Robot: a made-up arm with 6 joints. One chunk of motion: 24 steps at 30 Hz.
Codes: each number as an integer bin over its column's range. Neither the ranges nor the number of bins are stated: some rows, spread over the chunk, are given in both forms.
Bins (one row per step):
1: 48 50 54 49 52 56
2: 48 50 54 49 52 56
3: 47 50 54 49 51 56
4: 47 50 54 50 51 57
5: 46 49 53 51 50 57
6: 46 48 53 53 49 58
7: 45 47 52 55 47 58
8: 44 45 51 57 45 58
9: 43 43 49 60 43 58
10: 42 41 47 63 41 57
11: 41 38 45 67 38 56
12: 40 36 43 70 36 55
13: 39 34 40 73 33 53
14: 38 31 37 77 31 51
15: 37 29 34 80 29 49
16: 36 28 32 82 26 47
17: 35 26 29 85 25 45
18: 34 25 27 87 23 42
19: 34 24 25 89 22 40
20: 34 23 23 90 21 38
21: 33 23 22 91 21 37
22: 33 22 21 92 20 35
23: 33 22 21 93 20 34
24: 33 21 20 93 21 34
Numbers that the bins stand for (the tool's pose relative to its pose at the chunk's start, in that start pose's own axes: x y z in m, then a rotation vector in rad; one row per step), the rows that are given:
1: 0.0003 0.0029 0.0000 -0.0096 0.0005 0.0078
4: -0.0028 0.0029 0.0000 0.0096 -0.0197 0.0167
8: -0.0122 -0.0264 -0.0133 0.1439 -0.1409 0.0256
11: -0.0216 -0.0674 -0.0400 0.3359 -0.2823 0.0078
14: -0.0310 -0.1084 -0.0756 0.5278 -0.4237 -0.0367
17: -0.0404 -0.1377 -0.1111 0.6813 -0.5449 -0.0900
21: -0.0467 -0.1553 -0.1422 0.7965 -0.6258 -0.1611
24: -0.0467 -0.1670 -0.1511 0.8348 -0.6258 -0.1878
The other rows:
2: 0.0003 0.0029 0.0000 -0.0096 0.0005 0.0078
3: -0.0028 0.0029 0.0000 -0.0096 -0.0197 0.0078
5: -0.0060 -0.0029 -0.0044 0.0288 -0.0399 0.0167
6: -0.0060 -0.0088 -0.0044 0.0672 -0.0601 0.0256
7: -0.0091 -0.0146 -0.0089 0.1056 -0.1005 0.0256
9: -0.0154 -0.0381 -0.0222 0.2015 -0.1813 0.0256
10: -0.0185 -0.0498 -0.0311 0.2591 -0.2217 0.0167
12: -0.0247 -0.0791 -0.0489 0.3934 -0.3227 -0.0011
13: -0.0279 -0.0908 -0.0622 0.4510 -0.3833 -0.0189
15: -0.0341 -0.1201 -0.0889 0.5854 -0.4641 -0.0544
16: -0.0373 -0.1260 -0.0978 0.6237 -0.5247 -0.0722
18: -0.0435 -0.1435 -0.1200 0.7197 -0.5854 -0.1167
19: -0.0435 -0.1494 -0.1289 0.7581 -0.6056 -0.1344
20: -0.0435 -0.1553 -0.1378 0.7773 -0.6258 -0.1522
22: -0.0467 -0.1611 -0.1467 0.8157 -0.6460 -0.1789
23: -0.0467 -0.1611 -0.1467 0.8348 -0.6460 -0.1878

